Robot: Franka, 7 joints.
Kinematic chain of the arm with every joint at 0, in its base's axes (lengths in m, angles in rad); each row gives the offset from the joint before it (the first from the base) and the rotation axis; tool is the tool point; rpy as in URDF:
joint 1: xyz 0 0 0.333 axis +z
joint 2: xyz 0 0 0 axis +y
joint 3: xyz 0 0 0.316 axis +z
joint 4: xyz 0.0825 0 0 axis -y
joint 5: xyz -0.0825 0 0.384 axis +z
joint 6: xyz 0 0 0 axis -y
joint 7: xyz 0.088 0 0 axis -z
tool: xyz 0 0 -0.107 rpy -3.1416 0 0
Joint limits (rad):
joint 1: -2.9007..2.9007
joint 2: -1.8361..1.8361
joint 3: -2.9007..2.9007
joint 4: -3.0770..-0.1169
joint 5: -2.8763..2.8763
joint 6: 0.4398..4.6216
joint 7: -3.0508..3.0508
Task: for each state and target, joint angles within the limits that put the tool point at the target. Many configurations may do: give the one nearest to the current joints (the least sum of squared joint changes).
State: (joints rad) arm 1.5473 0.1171 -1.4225 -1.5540 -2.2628 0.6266 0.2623
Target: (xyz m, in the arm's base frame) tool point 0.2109 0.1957 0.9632
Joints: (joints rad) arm 1.8855 0.3103 -1.5116 -0.9700 -2.3080 0.4398 0.2623
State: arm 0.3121 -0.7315 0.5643 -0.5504 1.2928 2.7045 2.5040
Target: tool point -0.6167 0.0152 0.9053
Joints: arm 0.2430 -1.1542 0.7031 -0.6637 1.3559 2.8988 2.5040
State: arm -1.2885 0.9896 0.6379 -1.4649 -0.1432 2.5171 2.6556
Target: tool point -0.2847 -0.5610 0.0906
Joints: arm -1.9910 0.8126 -0.0483 -1.7573 -0.1541 2.3739 2.6556
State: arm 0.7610 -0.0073 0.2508 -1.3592 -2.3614 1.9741 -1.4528
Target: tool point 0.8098 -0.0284 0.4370
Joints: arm 0.0674 0.8191 -0.0954 -1.0937 -2.3956 2.0456 -1.4528
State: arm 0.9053 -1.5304 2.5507 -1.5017 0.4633 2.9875 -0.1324
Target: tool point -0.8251 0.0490 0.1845
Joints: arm 0.3197 -1.4337 2.3203 -0.8964 0.4197 2.8896 -0.1324
